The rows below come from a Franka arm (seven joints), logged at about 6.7 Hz.
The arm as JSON. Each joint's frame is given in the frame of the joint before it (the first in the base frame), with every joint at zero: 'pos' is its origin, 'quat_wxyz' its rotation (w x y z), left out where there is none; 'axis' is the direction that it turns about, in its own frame. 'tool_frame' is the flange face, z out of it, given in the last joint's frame.
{
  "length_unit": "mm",
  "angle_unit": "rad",
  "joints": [
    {
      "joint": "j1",
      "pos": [
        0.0,
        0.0,
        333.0
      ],
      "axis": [
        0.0,
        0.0,
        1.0
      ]
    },
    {
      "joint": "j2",
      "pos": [
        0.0,
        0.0,
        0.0
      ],
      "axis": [
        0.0,
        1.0,
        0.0
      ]
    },
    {
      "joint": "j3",
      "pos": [
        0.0,
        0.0,
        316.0
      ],
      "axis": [
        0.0,
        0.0,
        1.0
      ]
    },
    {
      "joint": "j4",
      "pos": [
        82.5,
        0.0,
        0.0
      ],
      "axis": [
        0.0,
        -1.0,
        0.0
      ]
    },
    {
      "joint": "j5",
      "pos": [
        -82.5,
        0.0,
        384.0
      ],
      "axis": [
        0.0,
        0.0,
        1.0
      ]
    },
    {
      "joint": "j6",
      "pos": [
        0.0,
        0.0,
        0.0
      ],
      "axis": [
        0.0,
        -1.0,
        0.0
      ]
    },
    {
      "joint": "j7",
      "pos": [
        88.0,
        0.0,
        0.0
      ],
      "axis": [
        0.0,
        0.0,
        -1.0
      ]
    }
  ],
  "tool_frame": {
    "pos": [
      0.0,
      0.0,
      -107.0
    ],
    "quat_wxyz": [
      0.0,
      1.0,
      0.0,
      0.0
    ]
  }
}
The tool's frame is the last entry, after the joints.
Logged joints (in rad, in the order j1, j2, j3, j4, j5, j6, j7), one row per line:
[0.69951, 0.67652, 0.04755, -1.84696, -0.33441, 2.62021, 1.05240]
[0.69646, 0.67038, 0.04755, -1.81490, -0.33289, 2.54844, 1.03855]
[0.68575, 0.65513, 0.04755, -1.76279, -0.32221, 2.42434, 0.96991]
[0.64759, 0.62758, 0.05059, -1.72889, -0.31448, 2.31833, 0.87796]
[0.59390, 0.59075, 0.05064, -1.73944, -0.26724, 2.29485, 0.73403]
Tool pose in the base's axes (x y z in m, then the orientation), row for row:
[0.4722, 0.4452, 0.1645, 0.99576, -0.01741, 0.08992, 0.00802]
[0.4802, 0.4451, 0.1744, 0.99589, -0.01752, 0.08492, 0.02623]
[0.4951, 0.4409, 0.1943, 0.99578, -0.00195, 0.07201, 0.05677]
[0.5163, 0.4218, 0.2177, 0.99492, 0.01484, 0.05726, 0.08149]
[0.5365, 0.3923, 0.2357, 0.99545, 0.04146, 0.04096, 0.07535]
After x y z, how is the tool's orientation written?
As a quaternion, x y z w.
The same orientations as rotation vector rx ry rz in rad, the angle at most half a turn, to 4 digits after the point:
[3.1124, -0.0544, 0.2811]
[3.0775, -0.0541, 0.2624]
[3.0201, -0.0059, 0.2184]
[2.9732, 0.0443, 0.1711]
[2.9856, 0.1244, 0.1229]

